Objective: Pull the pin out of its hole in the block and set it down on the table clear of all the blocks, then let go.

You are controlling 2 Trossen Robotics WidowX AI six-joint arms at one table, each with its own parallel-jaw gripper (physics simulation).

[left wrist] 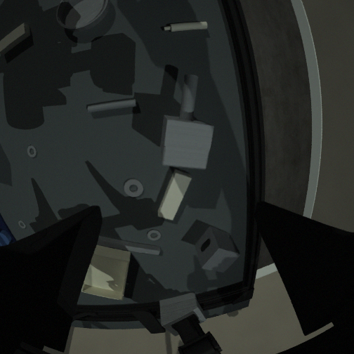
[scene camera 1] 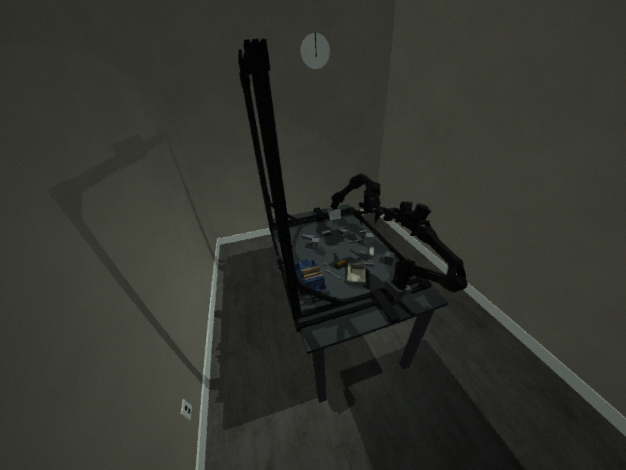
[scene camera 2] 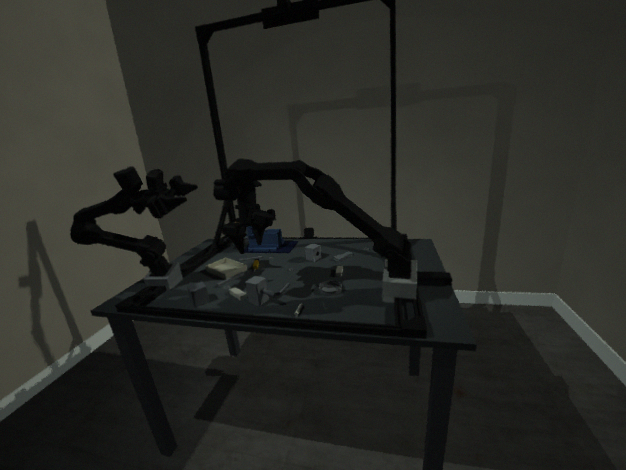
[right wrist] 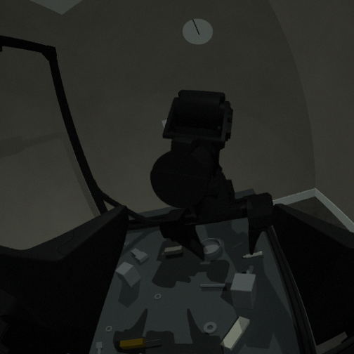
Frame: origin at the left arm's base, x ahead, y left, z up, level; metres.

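Where they show: left gripper, fingertip midpoint: [scene camera 1: 368, 223] [scene camera 2: 251, 249]; right gripper, fingertip midpoint: [scene camera 1: 388, 208] [scene camera 2: 192, 192]; left arm's base at its link origin: [scene camera 1: 333, 207] [scene camera 2: 400, 270]; right arm's base at its link origin: [scene camera 1: 398, 284] [scene camera 2: 161, 270].
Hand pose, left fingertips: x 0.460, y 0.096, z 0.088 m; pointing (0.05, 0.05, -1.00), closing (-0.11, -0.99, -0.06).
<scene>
Each offset is from my left fingertips to the top centre of the thing.
A pale grey block @[0.022 m left, 0.012 m back, 0.099 m down] [scene camera 1: 369, 236] [scene camera 2: 256, 289] [left wrist: 187, 142] [right wrist: 243, 290] stands on the table. A grey round pin [left wrist: 189, 94] sticks out sideways from its far side in the left wrist view; its inner end is hidden by the block. A second block @[0.067 m left, 0.194 m ahead, 0.119 m down] [scene camera 2: 198, 294] [left wrist: 216, 250] with a dark hole and a third block @[0.342 m right, 0.086 m back, 0.119 m down] [scene camera 2: 313, 251] [right wrist: 128, 274] stand apart from it. My left gripper [scene camera 2: 250, 246] [left wrist: 179, 212] [right wrist: 226, 255] is open and empty, pointing down above the table. My right gripper [scene camera 2: 191, 193] [right wrist: 202, 213] is open and empty, raised high.
A cream bar [left wrist: 175, 195] lies close to the pin's block. A grey rod [left wrist: 111, 105], a cream-and-grey stick [left wrist: 185, 26] and a washer [left wrist: 133, 188] lie around it. A cream tray @[0.170 m right, 0.249 m ahead, 0.153 m down] [scene camera 1: 356, 274] [scene camera 2: 226, 268], yellow-handled tool @[0.217 m right, 0.132 m ahead, 0.161 m down] [scene camera 1: 340, 263], blue rack [scene camera 2: 265, 240] and round dish [right wrist: 211, 248] stand farther off.
</scene>
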